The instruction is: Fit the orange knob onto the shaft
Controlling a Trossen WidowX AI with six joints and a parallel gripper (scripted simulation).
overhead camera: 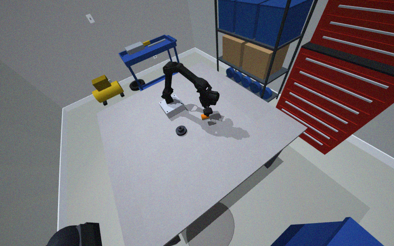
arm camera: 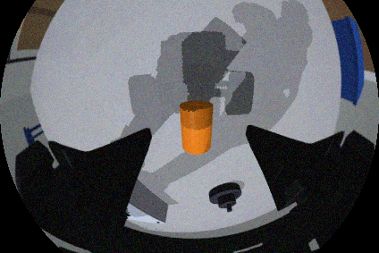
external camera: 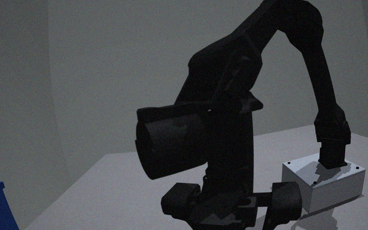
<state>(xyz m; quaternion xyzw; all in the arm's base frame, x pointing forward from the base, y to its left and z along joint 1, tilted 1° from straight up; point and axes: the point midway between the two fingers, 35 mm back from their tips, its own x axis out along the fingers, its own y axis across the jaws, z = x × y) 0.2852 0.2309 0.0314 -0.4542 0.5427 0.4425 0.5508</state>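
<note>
Now: the orange knob 20 mm to the right of my gripper tip and 40 mm below it. Also, from my gripper tip: dark round pedestal (30 mm ahead, 240 mm to the right, 30 mm below).
</note>
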